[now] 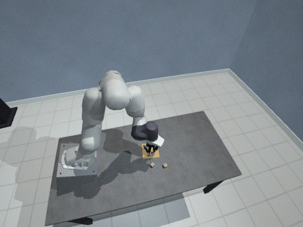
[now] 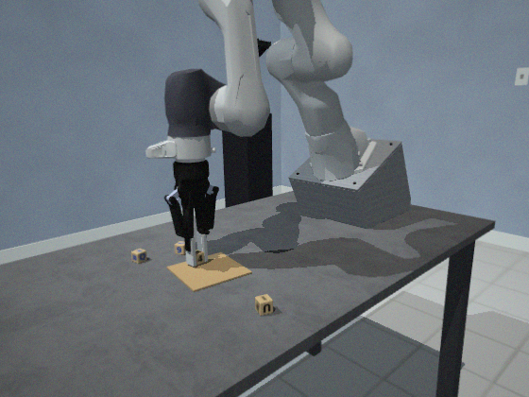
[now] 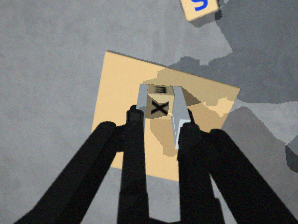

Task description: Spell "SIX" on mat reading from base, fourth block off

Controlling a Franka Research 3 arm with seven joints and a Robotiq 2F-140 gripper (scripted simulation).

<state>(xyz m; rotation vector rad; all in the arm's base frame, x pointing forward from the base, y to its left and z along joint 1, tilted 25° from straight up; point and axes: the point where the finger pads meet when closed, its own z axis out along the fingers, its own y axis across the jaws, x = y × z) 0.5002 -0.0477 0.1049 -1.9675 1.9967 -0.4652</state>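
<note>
Now: hand 4 cm to the right of the tan mat and 4 cm above it.
</note>
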